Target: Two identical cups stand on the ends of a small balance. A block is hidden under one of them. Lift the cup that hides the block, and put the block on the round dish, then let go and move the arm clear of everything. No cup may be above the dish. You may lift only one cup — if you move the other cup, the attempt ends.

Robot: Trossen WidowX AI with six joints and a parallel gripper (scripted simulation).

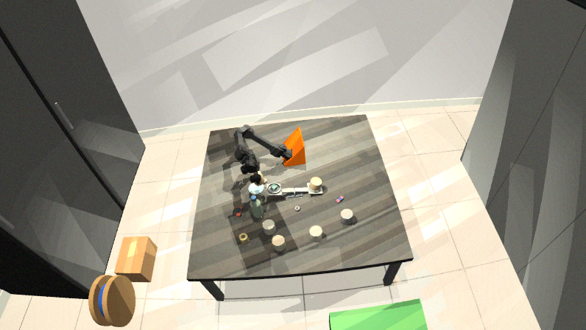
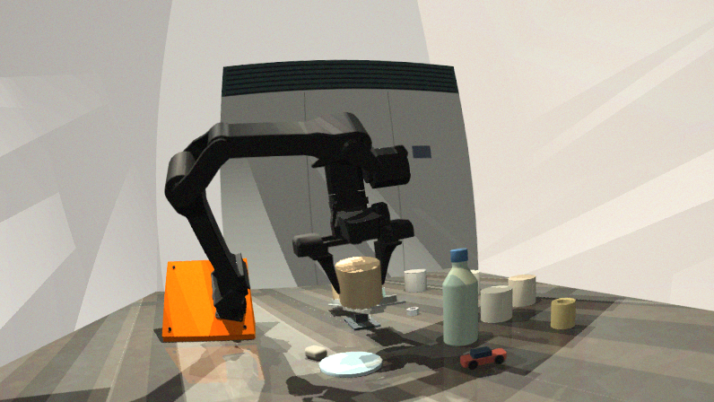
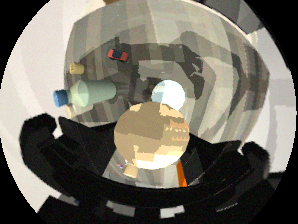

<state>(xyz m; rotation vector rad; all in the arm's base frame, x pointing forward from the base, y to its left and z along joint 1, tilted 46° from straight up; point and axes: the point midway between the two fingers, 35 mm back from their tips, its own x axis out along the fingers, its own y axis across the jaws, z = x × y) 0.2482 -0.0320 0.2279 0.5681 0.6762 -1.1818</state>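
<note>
Now: the pale green block 40 mm ahead of my gripper tip, 100 mm to the left of it and 40 mm below it. Also, from my gripper tip: pebble: 90 mm behind, 20 mm to the left, 110 mm below; then tan cup: 20 mm to the right, 10 mm above; then pale blue round dish: 30 mm behind, 40 mm to the right, 120 mm below.
</note>
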